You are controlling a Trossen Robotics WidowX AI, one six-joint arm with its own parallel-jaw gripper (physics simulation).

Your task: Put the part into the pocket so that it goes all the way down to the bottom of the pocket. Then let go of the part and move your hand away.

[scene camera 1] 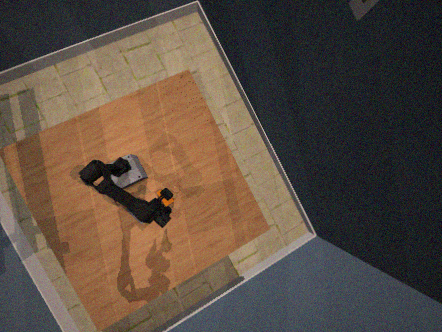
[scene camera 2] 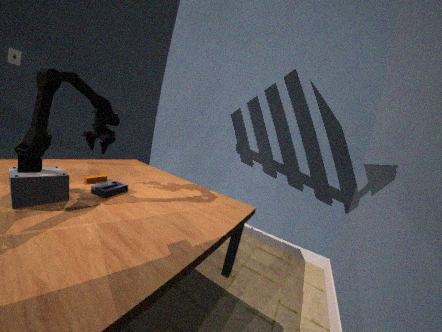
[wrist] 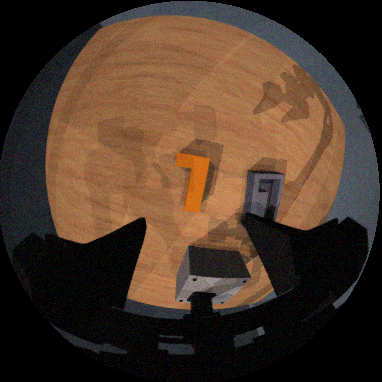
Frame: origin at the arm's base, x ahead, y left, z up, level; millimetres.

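Seen in the pictures: gripper, fingertip midpoint: point(scene camera 1: 160, 201) point(scene camera 2: 97, 152) point(wrist: 196, 220); arm's base, origin of the base link: point(scene camera 1: 124, 166) point(scene camera 2: 29, 170) point(wrist: 200, 296).
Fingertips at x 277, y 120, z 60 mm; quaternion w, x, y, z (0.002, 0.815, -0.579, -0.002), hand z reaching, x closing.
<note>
Offsets run from my fingertips to a thing's top centre. Level surfaces: height alone.
The part is an orange L-shaped piece @(135 mm down, 3 mm back, 1 mm left) point(scene camera 1: 168, 201) point(scene camera 2: 95, 179) point(wrist: 198, 185) lying flat on the table. In the wrist view its short leg points left at the far end. The pocket is a recess in a blue-grey block @(128 mm down, 12 mm ahead, 184 mm right) point(scene camera 2: 102, 192) point(wrist: 249, 195), which sits on the table beside the part, apart from it. The right finger hides the block's near end in the wrist view, and the arm mostly covers it in scene camera 1. My gripper point(scene camera 1: 168, 206) point(scene camera 2: 98, 151) point(wrist: 196, 220) is open and empty, high above the table, with its fingers pointing down.
The grey robot base point(scene camera 1: 134, 175) point(scene camera 2: 40, 191) point(wrist: 215, 263) stands on the wooden table @(165 mm down) point(scene camera 1: 200, 150) point(scene camera 2: 150, 220) point(wrist: 125, 75), near the part and the block. Arm shadows lie across the table. Table edges and walls show around it.
</note>
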